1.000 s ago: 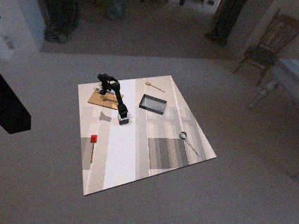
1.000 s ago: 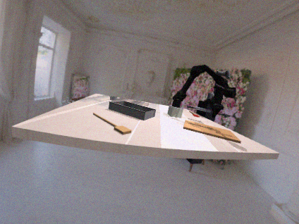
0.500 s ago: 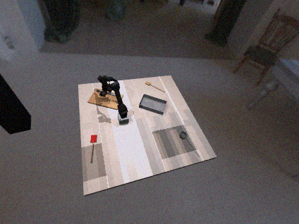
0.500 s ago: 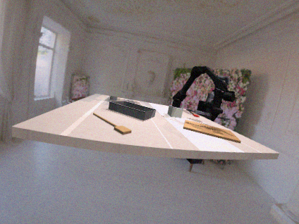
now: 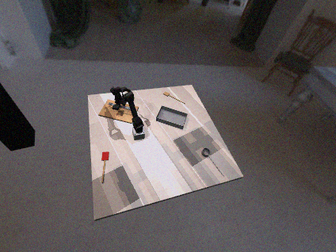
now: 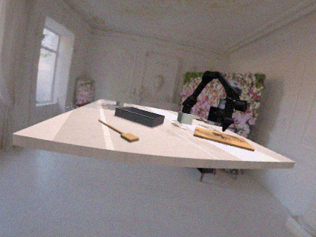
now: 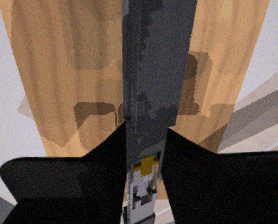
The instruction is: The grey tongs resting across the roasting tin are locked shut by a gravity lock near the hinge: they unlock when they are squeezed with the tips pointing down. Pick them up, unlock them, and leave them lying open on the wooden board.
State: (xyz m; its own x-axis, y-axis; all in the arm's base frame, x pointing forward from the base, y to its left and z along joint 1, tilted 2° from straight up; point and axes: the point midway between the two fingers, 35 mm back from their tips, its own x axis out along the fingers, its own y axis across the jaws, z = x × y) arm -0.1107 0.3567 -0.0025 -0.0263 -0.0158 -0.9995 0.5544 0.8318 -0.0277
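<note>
Now: gripper tip 4 cm above the wooden board. The rest, counted from my gripper tip: grey roasting tin (52 cm ahead, 26 cm to the right, 2 cm below).
</note>
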